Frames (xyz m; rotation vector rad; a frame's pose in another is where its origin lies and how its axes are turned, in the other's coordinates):
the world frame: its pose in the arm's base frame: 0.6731 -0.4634 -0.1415 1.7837 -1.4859 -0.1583
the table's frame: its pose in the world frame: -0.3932 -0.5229 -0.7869 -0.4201 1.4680 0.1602
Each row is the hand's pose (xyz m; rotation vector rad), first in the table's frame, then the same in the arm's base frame.
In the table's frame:
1: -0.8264 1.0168 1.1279 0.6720 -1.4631 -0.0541
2: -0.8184 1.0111 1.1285 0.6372 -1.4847 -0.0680
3: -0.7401 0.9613 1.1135 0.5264 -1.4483 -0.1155
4: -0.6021 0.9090 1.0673 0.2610 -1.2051 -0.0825
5: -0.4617 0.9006 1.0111 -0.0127 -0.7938 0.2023
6: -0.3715 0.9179 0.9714 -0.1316 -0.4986 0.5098
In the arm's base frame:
1: 0.0550 -0.5889 0.6031 2.0310 -1.4691 -0.0172
2: 0.0647 -0.5886 0.6051 2.0007 -1.4907 -0.0510
3: 0.1552 -0.5661 0.6168 1.8846 -1.4644 -0.0860
4: 0.2896 -0.4957 0.6465 1.5635 -1.3532 0.0642
5: 0.3944 -0.3986 0.6970 1.1439 -1.2316 0.5120
6: 0.4454 -0.3242 0.7402 0.8693 -1.1620 0.9130

